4 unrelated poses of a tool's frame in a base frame.
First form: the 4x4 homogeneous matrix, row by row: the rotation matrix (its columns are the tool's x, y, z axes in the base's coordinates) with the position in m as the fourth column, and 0 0 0 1 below. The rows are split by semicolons.
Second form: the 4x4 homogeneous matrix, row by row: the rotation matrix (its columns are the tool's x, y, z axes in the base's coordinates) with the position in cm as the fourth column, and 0 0 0 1 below. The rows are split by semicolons. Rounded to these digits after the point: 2 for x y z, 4 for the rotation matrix.
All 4 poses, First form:
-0.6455 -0.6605 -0.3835 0.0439; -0.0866 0.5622 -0.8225 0.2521; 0.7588 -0.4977 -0.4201 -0.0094; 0 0 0 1
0.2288 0.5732 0.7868 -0.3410; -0.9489 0.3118 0.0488 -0.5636; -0.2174 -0.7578 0.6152 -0.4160; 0 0 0 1
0.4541 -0.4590 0.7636 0.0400; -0.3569 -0.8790 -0.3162 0.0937; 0.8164 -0.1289 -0.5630 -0.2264; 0 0 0 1
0.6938 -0.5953 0.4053 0.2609; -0.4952 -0.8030 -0.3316 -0.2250; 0.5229 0.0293 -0.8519 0.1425; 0 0 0 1
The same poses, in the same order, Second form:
-0.6455 -0.6605 -0.3835 4.39; -0.0866 0.5622 -0.8225 25.21; 0.7588 -0.4977 -0.4201 -0.94; 0 0 0 1
0.2288 0.5732 0.7868 -34.10; -0.9489 0.3118 0.0488 -56.36; -0.2174 -0.7578 0.6152 -41.60; 0 0 0 1
0.4541 -0.4590 0.7636 4.00; -0.3569 -0.8790 -0.3162 9.37; 0.8164 -0.1289 -0.5630 -22.64; 0 0 0 1
0.6938 -0.5953 0.4053 26.09; -0.4952 -0.8030 -0.3316 -22.50; 0.5229 0.0293 -0.8519 14.25; 0 0 0 1

